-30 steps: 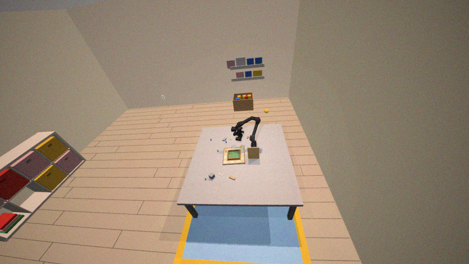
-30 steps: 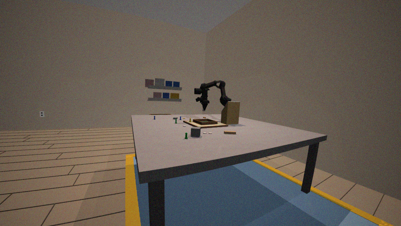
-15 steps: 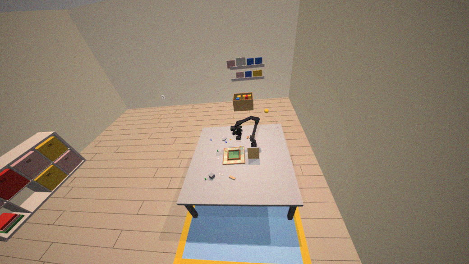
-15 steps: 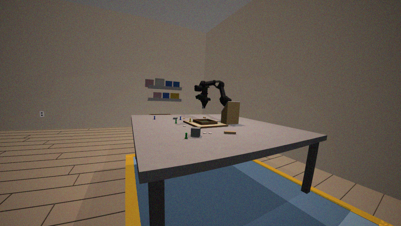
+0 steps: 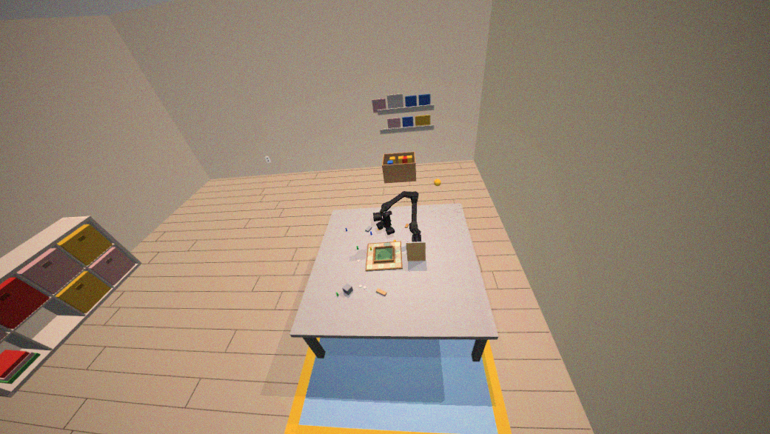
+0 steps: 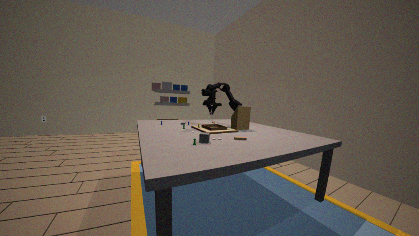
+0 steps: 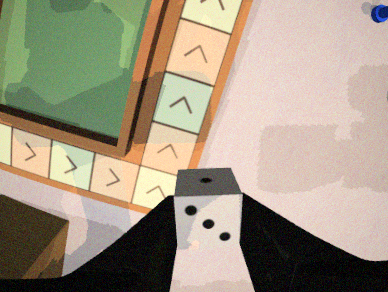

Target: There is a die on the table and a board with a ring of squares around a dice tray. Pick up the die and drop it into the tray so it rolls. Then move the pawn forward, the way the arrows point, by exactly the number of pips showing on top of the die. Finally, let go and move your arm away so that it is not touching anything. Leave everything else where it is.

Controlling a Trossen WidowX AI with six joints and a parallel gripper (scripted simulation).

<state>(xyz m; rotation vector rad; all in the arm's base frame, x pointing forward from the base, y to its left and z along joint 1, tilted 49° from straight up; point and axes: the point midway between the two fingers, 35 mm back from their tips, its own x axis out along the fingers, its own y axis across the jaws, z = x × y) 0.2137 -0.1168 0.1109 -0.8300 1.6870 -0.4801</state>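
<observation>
The yellow pawn is 16 cm ahead of my gripper tip, 9 cm below it and 6 cm to the left of it. The rest, counted from my gripper tip: flat grey block: 21 cm to the right, 19 cm ahead, 11 cm below; white die: right at my gripper tip; green dice tray: 13 cm to the left, 11 cm below, 5 cm ahead.
</observation>
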